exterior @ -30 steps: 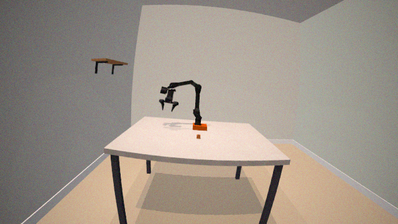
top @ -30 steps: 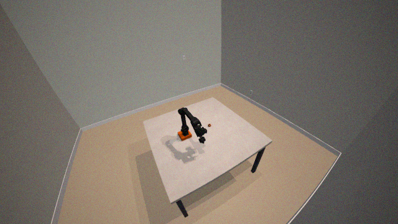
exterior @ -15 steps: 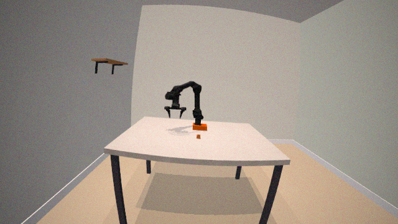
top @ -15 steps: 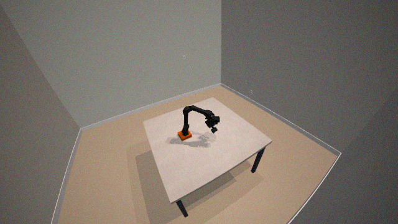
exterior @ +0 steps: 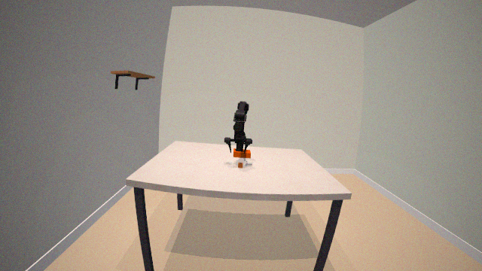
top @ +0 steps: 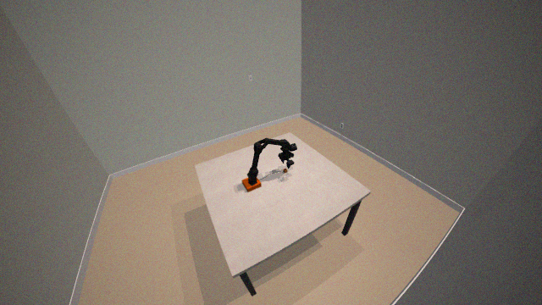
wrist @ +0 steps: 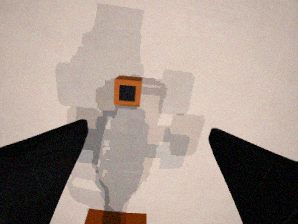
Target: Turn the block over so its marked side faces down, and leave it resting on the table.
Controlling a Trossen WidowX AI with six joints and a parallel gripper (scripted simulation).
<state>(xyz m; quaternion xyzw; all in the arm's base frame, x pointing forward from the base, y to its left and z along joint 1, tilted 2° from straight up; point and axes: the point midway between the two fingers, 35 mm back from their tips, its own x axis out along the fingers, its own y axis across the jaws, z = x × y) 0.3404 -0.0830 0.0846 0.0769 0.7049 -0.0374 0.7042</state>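
The orange block lies 80 mm below my gripper tip, 20 mm to the left of it and 10 mm ahead of it.
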